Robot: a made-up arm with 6 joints. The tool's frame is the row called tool.
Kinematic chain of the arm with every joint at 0, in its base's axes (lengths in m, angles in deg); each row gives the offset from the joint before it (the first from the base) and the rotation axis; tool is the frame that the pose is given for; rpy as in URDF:
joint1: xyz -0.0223 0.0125 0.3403 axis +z
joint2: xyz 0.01 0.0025 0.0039 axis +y
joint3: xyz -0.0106 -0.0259 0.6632 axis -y
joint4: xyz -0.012 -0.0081 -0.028 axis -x
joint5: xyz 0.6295 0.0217 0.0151 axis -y
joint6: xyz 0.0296 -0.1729 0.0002 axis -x
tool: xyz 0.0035 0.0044 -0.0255 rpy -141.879 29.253 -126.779
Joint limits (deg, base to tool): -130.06..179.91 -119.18..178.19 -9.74..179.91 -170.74..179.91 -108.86..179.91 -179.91..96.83
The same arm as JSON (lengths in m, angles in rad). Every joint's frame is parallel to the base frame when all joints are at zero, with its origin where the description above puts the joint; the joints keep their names.
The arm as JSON. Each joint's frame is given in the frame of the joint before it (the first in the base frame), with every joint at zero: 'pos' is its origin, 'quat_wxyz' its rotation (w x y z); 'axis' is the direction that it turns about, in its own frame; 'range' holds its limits. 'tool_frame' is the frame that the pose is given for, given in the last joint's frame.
{"length_unit": "m", "angle_unit": "rad", "joints": [
  {"joint": "joint1", "pos": [-0.0223, 0.0125, 0.3403], "quat_wxyz": [1.0, 0.0, 0.0, 0.0], "axis": "+z", "range": [-2.27, 3.14]},
  {"joint": "joint2", "pos": [0.01, 0.0025, 0.0039], "quat_wxyz": [1.0, 0.0, 0.0, 0.0], "axis": "+y", "range": [-2.0801, 3.11]},
  {"joint": "joint3", "pos": [-0.0106, -0.0259, 0.6632], "quat_wxyz": [1.0, 0.0, 0.0, 0.0], "axis": "-y", "range": [-0.17, 3.14]},
  {"joint": "joint4", "pos": [-0.012, -0.0081, -0.028], "quat_wxyz": [1.0, 0.0, 0.0, 0.0], "axis": "-x", "range": [-2.98, 3.14]},
  {"joint": "joint5", "pos": [0.6295, 0.0217, 0.0151], "quat_wxyz": [1.0, 0.0, 0.0, 0.0], "axis": "-y", "range": [-1.9, 3.14]},
  {"joint": "joint6", "pos": [0.0296, -0.1729, 0.0002], "quat_wxyz": [1.0, 0.0, 0.0, 0.0], "axis": "-x", "range": [-3.14, 1.69]}
], "tool_frame": {"pos": [0.0035, 0.0044, -0.0255], "quat_wxyz": [0.354927, -0.335917, 0.854605, -0.175605]}}

